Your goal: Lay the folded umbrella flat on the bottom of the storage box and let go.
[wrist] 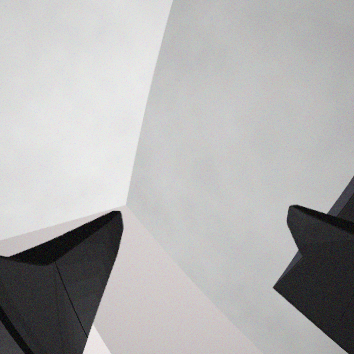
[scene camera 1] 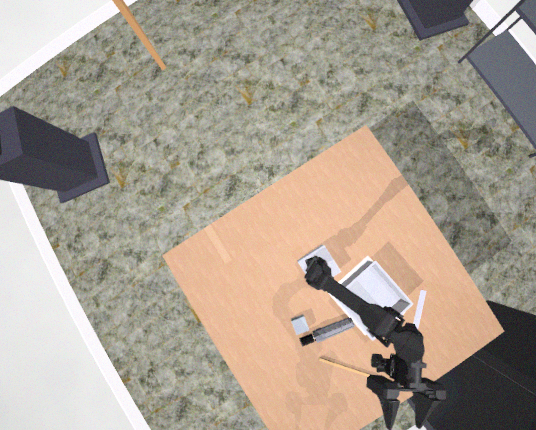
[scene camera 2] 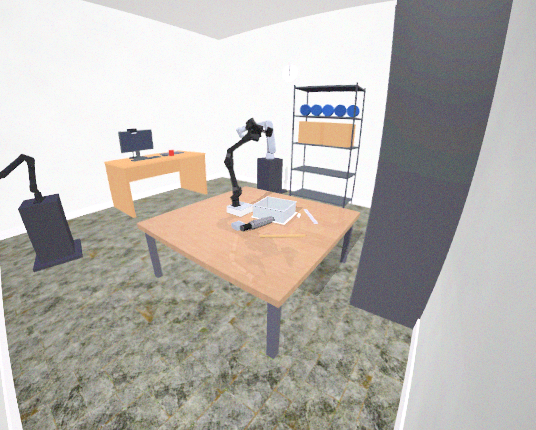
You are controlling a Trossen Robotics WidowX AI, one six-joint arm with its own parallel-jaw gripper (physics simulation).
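Frame: origin at the arm's base, x ahead, y left, z up, level; millimetres.
Seen in the pictures: gripper, between the fingertips: (wrist: 206,217) (scene camera 1: 403,428) (scene camera 2: 261,126); arm's base, origin of its link: (scene camera 2: 235,205).
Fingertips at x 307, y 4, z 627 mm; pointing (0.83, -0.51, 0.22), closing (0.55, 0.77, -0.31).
Observation:
Offsets run from my fingertips to a thing's top centre. Level surfaces: height alone.
The folded umbrella @[dx +35, dy -59, dz -625 mm] (scene camera 1: 334,329) (scene camera 2: 261,223), a grey ribbed cylinder with a black end, lies on the table outside the storage box. Its grey end is close to the box's near side. The white, open-topped storage box @[dx -53, dy +197, dz -587 mm] (scene camera 1: 375,285) (scene camera 2: 285,213) stands upright on the table beside the arm's base. My gripper (scene camera 1: 404,426) (wrist: 206,217) is open and empty, with its fingers wide apart. It is raised high above the table, well away from the umbrella. In the wrist view its fingers show against walls and ceiling; umbrella and box do not show there.
The table @[dz -684 mm] (scene camera 1: 280,225) (scene camera 2: 210,250) also bears a small light-grey block @[dx -43, dy -171, dz -648 mm] (scene camera 1: 300,325) (scene camera 2: 237,226) by the umbrella's black end, a thin yellow stick @[dx +254, dy -26, dz -672 mm] (scene camera 1: 345,366) (scene camera 2: 282,235) and a white strip @[dx +155, dy +394, dz -682 mm] (scene camera 1: 420,307) (scene camera 2: 310,216). A large dark column (scene camera 2: 440,150) stands beyond the table.

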